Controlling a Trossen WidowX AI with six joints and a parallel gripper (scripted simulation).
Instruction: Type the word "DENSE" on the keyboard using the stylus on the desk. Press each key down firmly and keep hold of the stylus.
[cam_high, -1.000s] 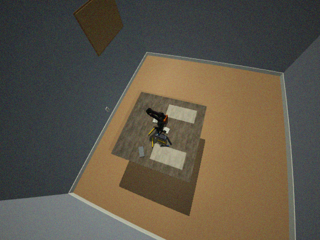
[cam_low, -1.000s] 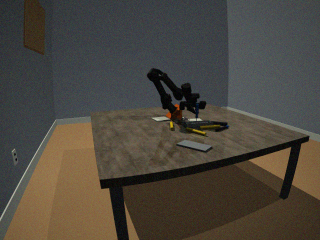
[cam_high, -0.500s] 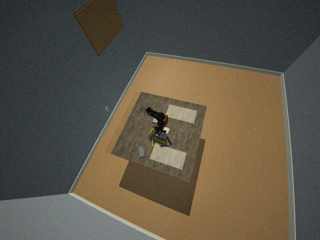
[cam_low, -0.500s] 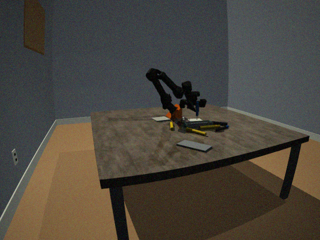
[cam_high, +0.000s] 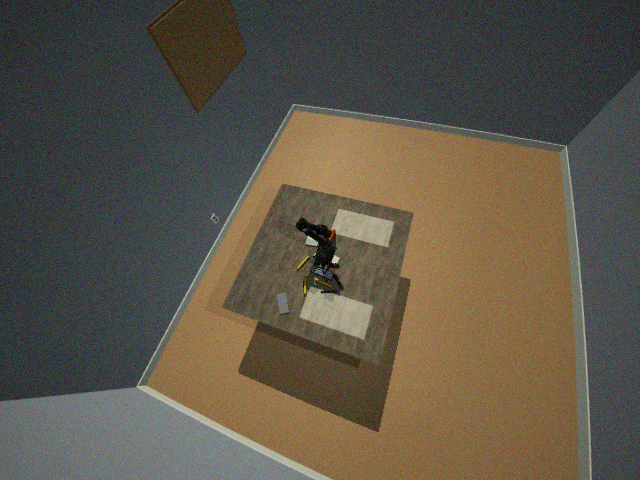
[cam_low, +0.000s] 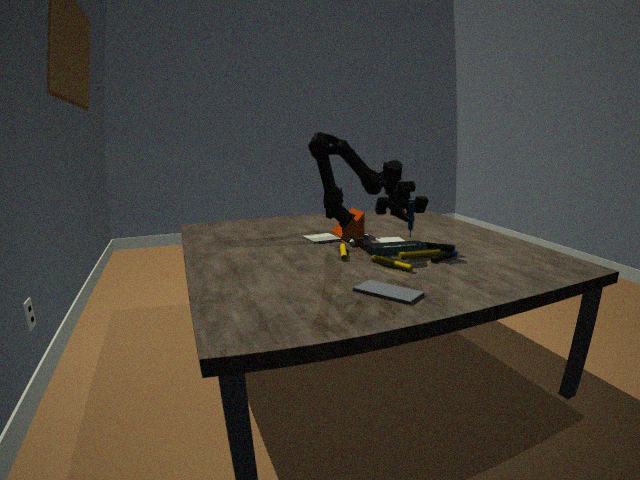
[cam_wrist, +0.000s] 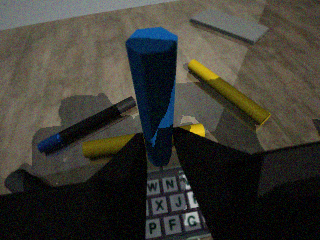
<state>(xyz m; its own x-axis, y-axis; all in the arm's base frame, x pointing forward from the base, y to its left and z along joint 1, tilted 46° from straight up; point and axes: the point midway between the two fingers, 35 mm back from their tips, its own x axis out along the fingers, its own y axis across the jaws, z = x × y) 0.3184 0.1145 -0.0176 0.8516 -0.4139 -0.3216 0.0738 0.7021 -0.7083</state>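
The blue-capped pen is 100 mm to the left of my gripper tip, 100 mm below it and 100 mm ahead of it. Round my gripper tip: grey slab 320 mm ahead, 240 mm to the right, 100 mm below; yellow marker 220 mm to the right, 100 mm below, 50 mm behind; blue stylus 20 mm below.
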